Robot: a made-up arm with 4 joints. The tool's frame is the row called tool.
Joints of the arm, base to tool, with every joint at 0 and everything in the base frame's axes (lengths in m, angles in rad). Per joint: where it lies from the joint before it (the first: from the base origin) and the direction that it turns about. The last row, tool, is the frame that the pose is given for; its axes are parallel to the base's.
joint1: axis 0 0 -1 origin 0.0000 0.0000 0.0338
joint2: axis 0 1 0 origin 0.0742 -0.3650 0.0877
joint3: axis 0 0 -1 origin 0.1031 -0.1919 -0.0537
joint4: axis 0 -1 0 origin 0.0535 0.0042 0.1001
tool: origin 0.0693 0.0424 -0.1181
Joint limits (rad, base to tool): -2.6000..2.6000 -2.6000..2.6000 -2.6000..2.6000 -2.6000..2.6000
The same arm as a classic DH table. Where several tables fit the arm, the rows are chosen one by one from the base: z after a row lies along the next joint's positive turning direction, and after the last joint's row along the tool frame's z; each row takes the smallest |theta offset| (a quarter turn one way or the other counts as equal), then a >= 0, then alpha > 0; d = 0 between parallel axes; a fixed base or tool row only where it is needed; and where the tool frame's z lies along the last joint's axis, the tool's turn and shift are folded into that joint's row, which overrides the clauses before.
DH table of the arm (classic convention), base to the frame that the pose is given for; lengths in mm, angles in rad. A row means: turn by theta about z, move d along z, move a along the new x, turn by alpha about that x. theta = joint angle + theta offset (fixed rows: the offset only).
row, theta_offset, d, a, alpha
base (fixed), 0, 0, 0, 3.1416
joint1, 0, -121.5, 74.2, 1.5708
joint2, 0, -556.9, 103.1, -1.5708
joint3, 0, -46.4, 53.5, -1.5708
joint4, 0, -46.6, 69.3, -1.5708
tool (fixed), 0, -118.1, 0, 0
Joint limits (rad, base to tool): -2.6..2.6 -2.6..2.6 -2.6..2.6 -2.6..2.6

